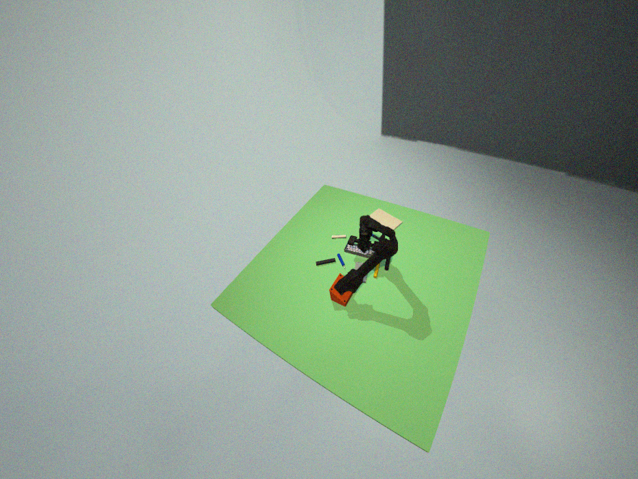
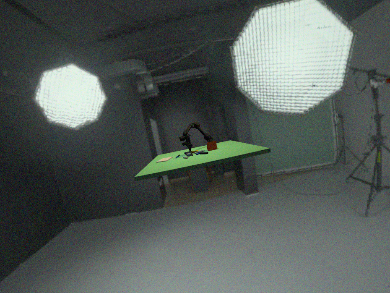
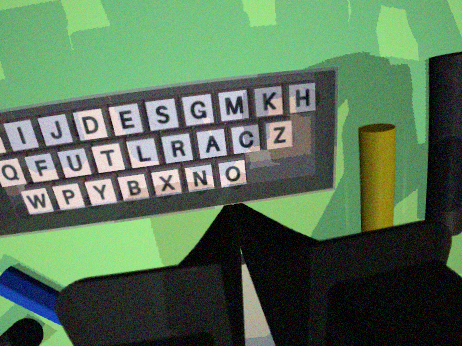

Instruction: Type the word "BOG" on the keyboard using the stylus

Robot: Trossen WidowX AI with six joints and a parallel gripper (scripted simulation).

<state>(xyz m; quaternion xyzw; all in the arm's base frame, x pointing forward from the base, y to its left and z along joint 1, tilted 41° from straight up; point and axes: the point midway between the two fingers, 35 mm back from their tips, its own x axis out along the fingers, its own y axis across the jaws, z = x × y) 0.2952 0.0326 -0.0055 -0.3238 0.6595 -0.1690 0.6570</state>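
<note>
Right now the O key is 30 mm below my gripper tip and 10 mm ahead of it. From my gripper tip the other things lie so: G key (40 mm ahead, 30 mm below, 20 mm to the left); then yellow pen (110 mm to the right, 30 mm below, 30 mm behind); then grey flat block (110 mm behind, 40 mm to the right, 40 mm below).
</note>
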